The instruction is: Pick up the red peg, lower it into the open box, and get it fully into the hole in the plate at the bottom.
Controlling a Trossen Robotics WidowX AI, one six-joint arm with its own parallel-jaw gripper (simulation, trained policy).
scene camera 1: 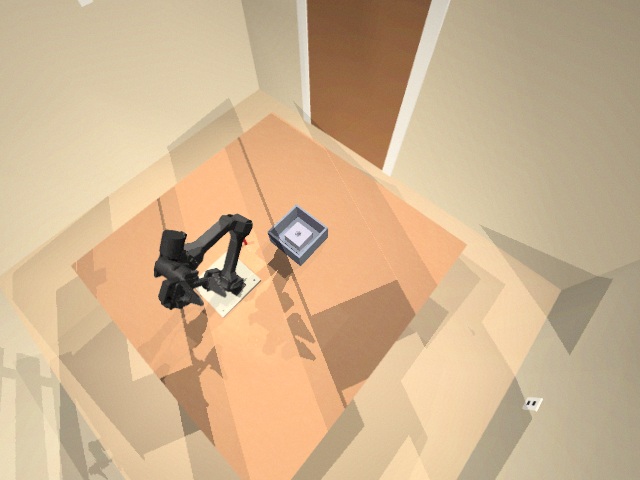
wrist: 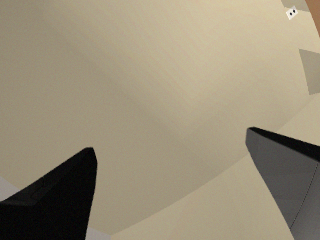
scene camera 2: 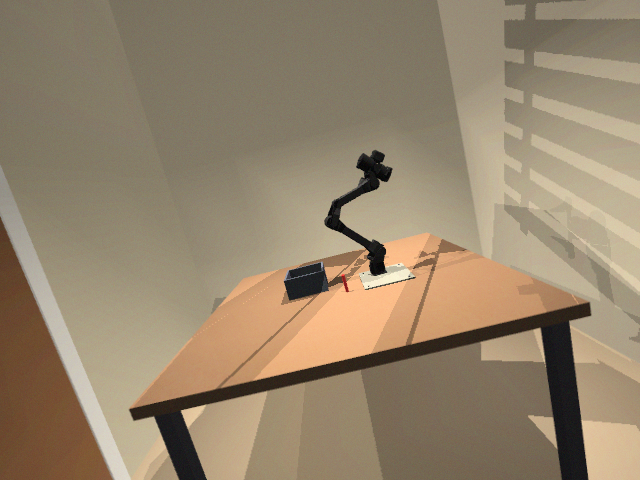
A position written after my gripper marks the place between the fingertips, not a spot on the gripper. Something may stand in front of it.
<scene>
In view: my gripper [scene camera 1: 215, 300] and a grey box [scene camera 1: 276, 234].
The grey box is seen too in scene camera 2 [scene camera 2: 308, 280]. My gripper shows as well in the wrist view [wrist: 173, 146]. The wrist view does not show the grey box: it is out of frame.
</scene>
